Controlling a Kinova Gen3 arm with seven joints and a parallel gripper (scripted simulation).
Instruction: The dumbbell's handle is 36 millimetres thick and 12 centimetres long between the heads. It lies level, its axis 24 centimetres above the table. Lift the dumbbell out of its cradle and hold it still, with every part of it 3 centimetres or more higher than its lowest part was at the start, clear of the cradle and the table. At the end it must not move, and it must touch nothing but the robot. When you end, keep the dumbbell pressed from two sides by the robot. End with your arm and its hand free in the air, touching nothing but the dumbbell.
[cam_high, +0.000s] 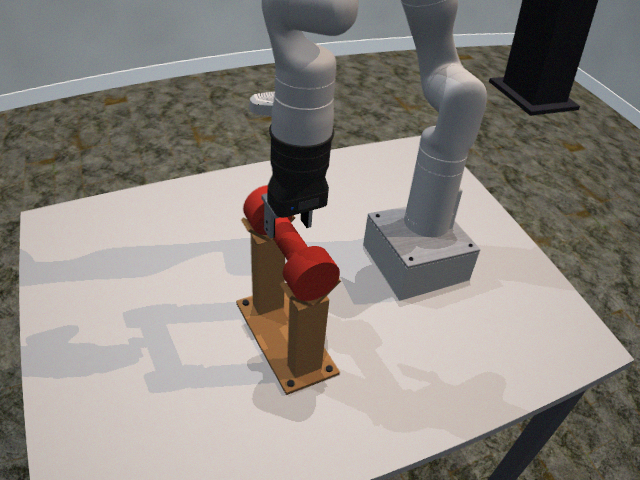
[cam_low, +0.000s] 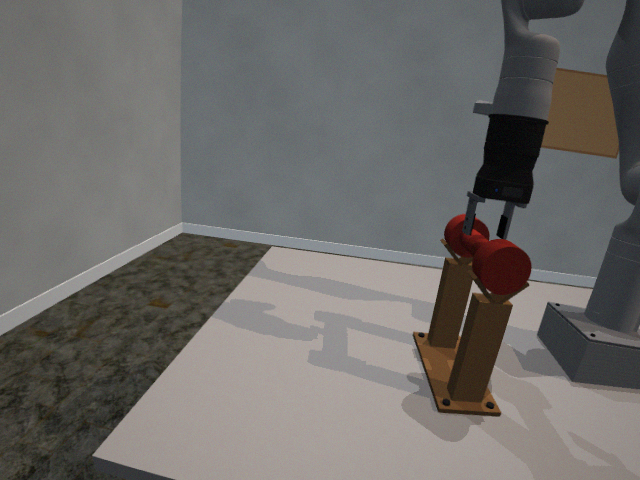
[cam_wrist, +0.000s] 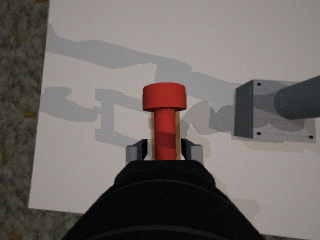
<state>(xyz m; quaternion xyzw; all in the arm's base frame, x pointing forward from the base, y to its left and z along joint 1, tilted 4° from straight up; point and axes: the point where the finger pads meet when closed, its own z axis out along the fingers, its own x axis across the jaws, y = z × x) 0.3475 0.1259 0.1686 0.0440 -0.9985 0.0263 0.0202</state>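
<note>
Right now my hand is 4 cm above the red dumbbell. The rest, counted from my hand: brown cradle (17 cm below).
</note>
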